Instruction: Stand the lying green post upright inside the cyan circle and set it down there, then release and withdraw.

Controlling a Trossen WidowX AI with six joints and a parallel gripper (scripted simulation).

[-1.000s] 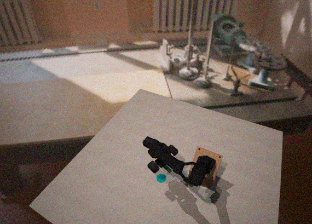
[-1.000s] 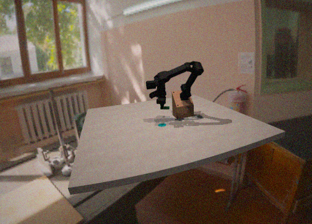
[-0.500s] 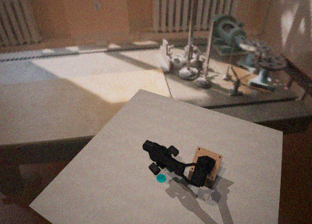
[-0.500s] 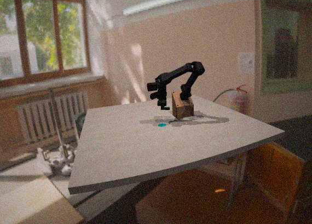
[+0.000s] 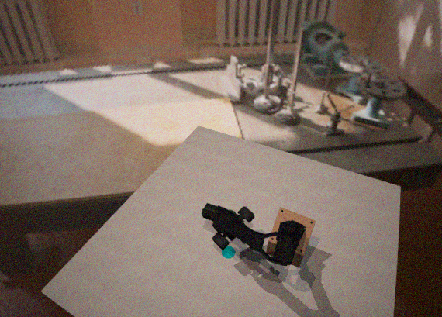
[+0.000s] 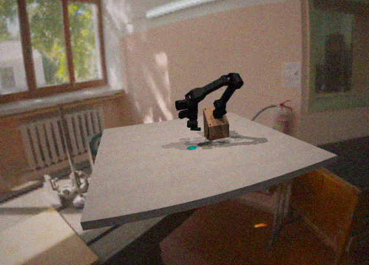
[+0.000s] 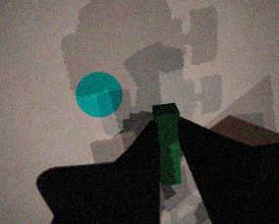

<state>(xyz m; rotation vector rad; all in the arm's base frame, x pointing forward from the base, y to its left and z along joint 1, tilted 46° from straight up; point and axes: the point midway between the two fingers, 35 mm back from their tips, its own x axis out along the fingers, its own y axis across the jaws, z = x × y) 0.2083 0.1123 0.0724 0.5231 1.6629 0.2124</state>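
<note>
Now: gripper tip 120 mm above the cyan circle, 30 mm to the right of it and 20 mm short of it. Round my gripper tip: green post (20 mm behind).
</note>
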